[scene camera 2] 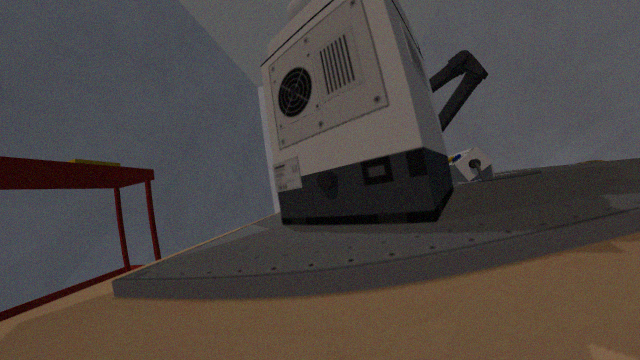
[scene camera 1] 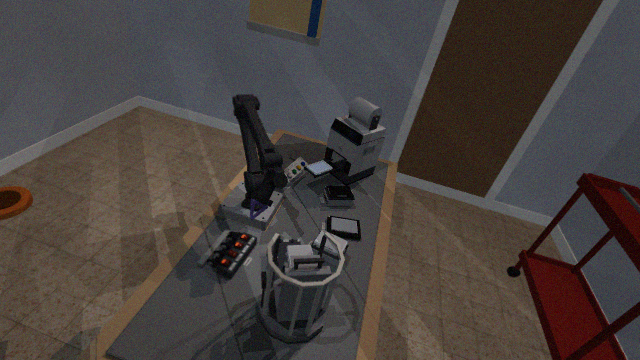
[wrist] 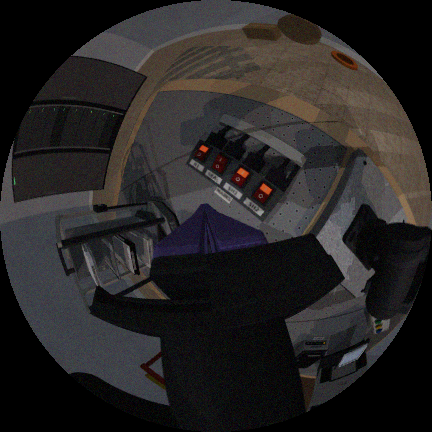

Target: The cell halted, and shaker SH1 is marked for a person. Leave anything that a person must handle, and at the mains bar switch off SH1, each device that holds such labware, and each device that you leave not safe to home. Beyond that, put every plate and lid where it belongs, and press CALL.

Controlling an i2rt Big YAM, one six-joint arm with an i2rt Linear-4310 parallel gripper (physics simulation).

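Frame: origin at the arm's base, x back, y right, z up, level; metres.
Seen in the pictures: gripper, fingertip midpoint: (scene camera 1: 251, 218) (wrist: 204, 209); arm's base, origin of the base link: (wrist: 366, 237).
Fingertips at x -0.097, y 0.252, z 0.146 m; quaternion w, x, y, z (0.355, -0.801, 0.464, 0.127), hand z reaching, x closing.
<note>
Offsets run from my fingertips to a thing's top centre. "*": to the spot under its first point.
My gripper (scene camera 1: 253, 217) (wrist: 204, 209) is shut and empty, raised between the arm's base and the mains bar @[dx +0.068, dy +0.055, dz -0.130 m] (scene camera 1: 231, 254) (wrist: 239, 172). In the wrist view the H1 switch @[dx +0.039, dy +0.132, dz -0.130 m] (wrist: 201, 151), SH1 switch @[dx +0.034, dy +0.032, dz -0.130 m] (wrist: 240, 176) and SH2 switch @[dx +0.031, dy -0.018, dz -0.130 m] (wrist: 263, 193) glow orange; the SEAL switch @[dx +0.036, dy +0.082, dz -0.130 m] (wrist: 218, 164) is dark. A black-framed device @[dx -0.353, dy -0.310, dz -0.154 m] (scene camera 1: 343, 227) bears a pale plate-like top. A low black-topped device @[dx -0.275, dy -0.515, dz -0.114 m] (scene camera 1: 339, 194) stands behind it. A pale flat item (scene camera 1: 334, 242) lies partly behind the round cage. The button box @[dx +0.020, dy -0.588, dz -0.099 m] (scene camera 1: 296, 170) (scene camera 2: 472, 165) (wrist: 378, 326) has coloured buttons; its lettering is unreadable.
The round cage @[dx -0.268, dy +0.195, dz +0.159 m] (scene camera 1: 306, 283) stands at the near end of the table, with pale upright items inside. The tall white machine @[dx -0.265, dy -0.828, dz +0.273 m] (scene camera 1: 356, 142) (scene camera 2: 345, 110) stands at the far end, near a lit screen @[* dx -0.127, dy -0.595, dz -0.073 m] (scene camera 1: 319, 168). A red cart (scene camera 1: 565, 305) (scene camera 2: 75, 175) stands beside the table.
</note>
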